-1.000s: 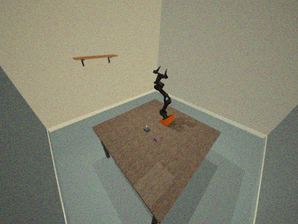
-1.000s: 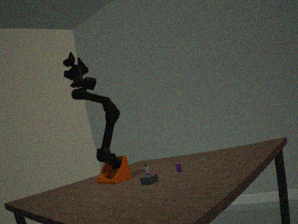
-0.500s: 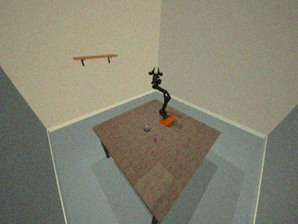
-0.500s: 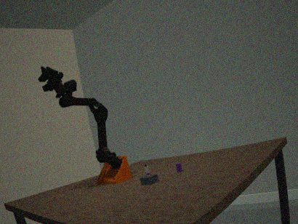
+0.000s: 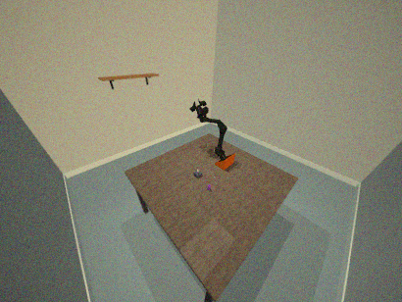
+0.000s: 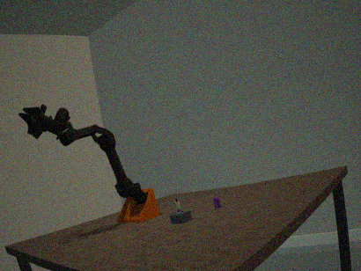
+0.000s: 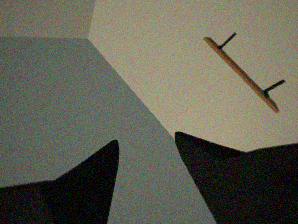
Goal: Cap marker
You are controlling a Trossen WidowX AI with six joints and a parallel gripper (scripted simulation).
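The purple cap lies 48 cm ahead of my gripper tip, 60 cm to the left of it and 58 cm below it. From my gripper tip the other things lie so: grey holder block 41 cm ahead, 40 cm to the left, 58 cm below.
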